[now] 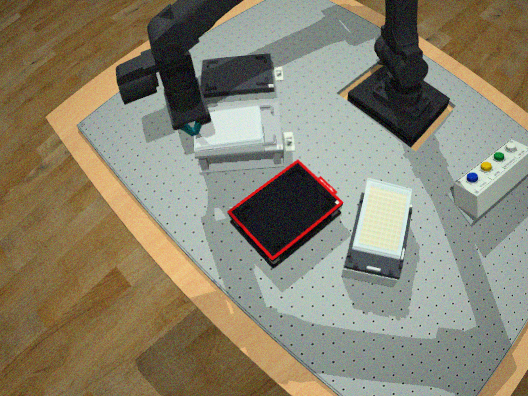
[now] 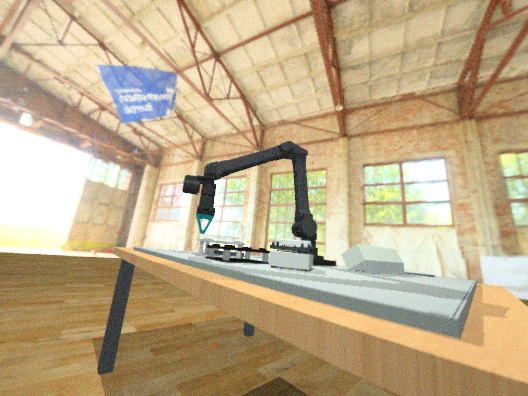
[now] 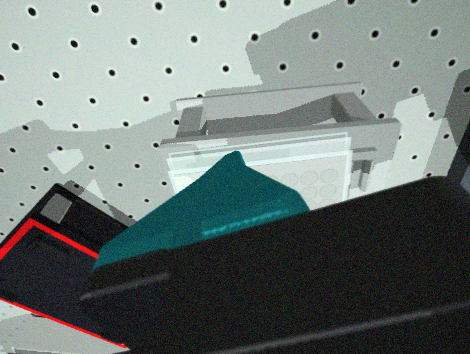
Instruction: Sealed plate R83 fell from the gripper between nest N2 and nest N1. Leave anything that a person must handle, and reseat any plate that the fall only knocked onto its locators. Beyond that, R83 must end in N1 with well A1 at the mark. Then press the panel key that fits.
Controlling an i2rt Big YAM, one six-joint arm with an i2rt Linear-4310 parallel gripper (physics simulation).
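Pixels of known places: gripper, between the fingertips: [image 1: 194, 134] [image 2: 202, 234] [image 3: 237, 164]; arm's base, origin of its link: [image 1: 402, 98].
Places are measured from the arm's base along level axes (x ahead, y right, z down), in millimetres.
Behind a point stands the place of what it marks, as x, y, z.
My gripper [image 1: 191, 130] {392, 231, -56} [image 2: 203, 232] {392, 231, -56} [image 3: 237, 164] {392, 231, -56} is shut and empty, its teal tips above the left end of a pale clear-topped plate [image 1: 235, 125] {330, 184, -58} [image 3: 320, 187] {353, 246, -58}. The plate lies on a raised grey nest [image 1: 273, 135] {296, 122, -43} [image 3: 280, 132] {378, 249, -36}, shifted to its left side, with the nest's right part bare; its seating is hard to tell. A black nest [image 1: 237, 75] {188, 326, 4} stands behind. Both have small label tags, unreadable here. A plate with cream wells [image 1: 382, 217] {311, -134, -55} sits on a dark-topped block [image 1: 372, 270] {390, -175, -34} [image 2: 291, 261] {388, -184, 2}. The key panel [image 1: 475, 200] {155, -264, -49} [image 2: 375, 259] {110, -302, -20} has blue, yellow, green and white keys. No R83 mark is readable.
A black, red-bordered nest or tray [image 1: 285, 210] {391, 13, -19} [image 3: 50, 270] {426, 37, -19} stands between the grey nest and the cream-welled plate. The arm's base [image 1: 400, 107] {42, -16, -17} is at the back right. A wooden rim [image 1: 175, 267] [image 2: 320, 300] borders the perforated table top.
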